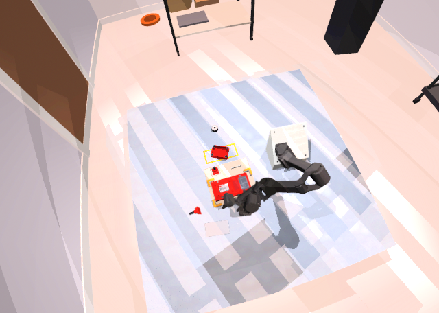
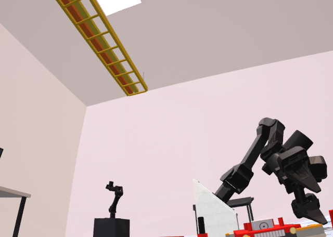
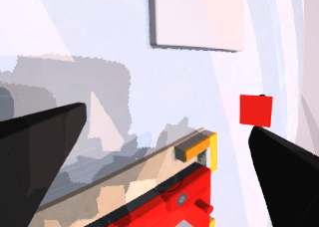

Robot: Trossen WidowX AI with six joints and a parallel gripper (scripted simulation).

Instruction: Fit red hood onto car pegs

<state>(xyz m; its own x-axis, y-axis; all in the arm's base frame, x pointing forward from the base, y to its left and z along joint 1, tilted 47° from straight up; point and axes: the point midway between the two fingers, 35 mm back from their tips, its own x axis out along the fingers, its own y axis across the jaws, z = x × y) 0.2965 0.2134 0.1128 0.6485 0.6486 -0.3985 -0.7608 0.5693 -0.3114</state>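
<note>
The red hood lies 1 cm behind my gripper tip, 34 cm to the right of it and 3 cm below it. Round my gripper tip: grey engine block 1 cm ahead, 12 cm to the right, 2 cm below; then jig 3 cm behind, 15 cm to the right, 3 cm below.
</note>
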